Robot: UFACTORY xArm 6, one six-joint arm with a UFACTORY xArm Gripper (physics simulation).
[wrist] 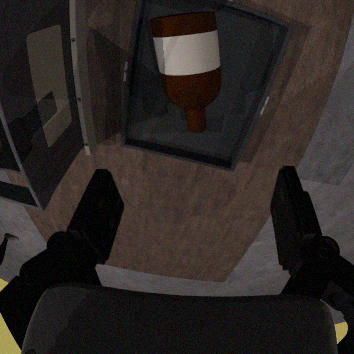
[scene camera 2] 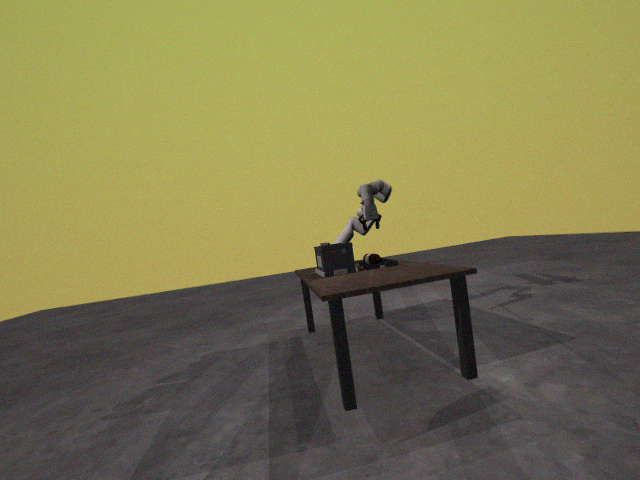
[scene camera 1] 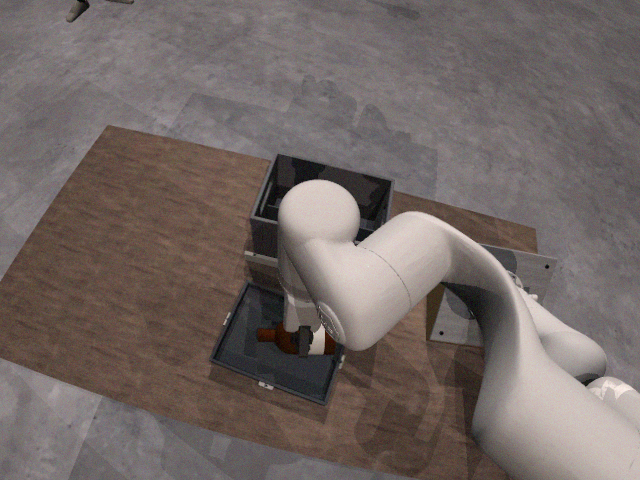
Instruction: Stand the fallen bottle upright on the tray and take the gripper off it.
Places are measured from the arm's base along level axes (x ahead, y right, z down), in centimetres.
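Where they show: gripper, between the fingertips: [wrist: 193, 186] [scene camera 2: 371, 229]; arm's base, origin of its link: [scene camera 2: 335, 251].
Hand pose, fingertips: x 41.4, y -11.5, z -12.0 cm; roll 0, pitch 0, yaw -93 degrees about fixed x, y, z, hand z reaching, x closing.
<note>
Each offset is from my fingertips to the top centre of the thing. "spot": to the spot under its first point. Level surfaces: height alone.
The brown bottle @[dx +0.1, dy +1.3, dz +15.4 cm] [scene camera 1: 283, 342] [scene camera 2: 373, 258] [wrist: 192, 55] with a white label lies on its side in the dark shallow tray @[spot: dx +11.0, dy -2.2, dz +22.8 cm] [scene camera 1: 242, 351] [wrist: 240, 100]. In scene camera 1 its neck points left and its base is near the tray's right side; in the wrist view its neck points down toward the gripper side. My gripper [scene camera 1: 303, 347] [scene camera 2: 370, 223] [wrist: 193, 186] is open and empty, well above the bottle and apart from it. In scene camera 1 the gripper and arm cover part of the bottle.
A dark open-topped box @[dx -3.0, dy +27.4, dz +5.8 cm] [scene camera 1: 264, 237] [scene camera 2: 334, 258] [wrist: 50, 170] with tall walls stands beside the tray, partly hidden by the arm in scene camera 1. The arm's grey mounting plate [scene camera 1: 454, 330] is at the right of the wooden table @[dz +23.3 cm] [scene camera 1: 129, 258] [scene camera 2: 392, 279].
</note>
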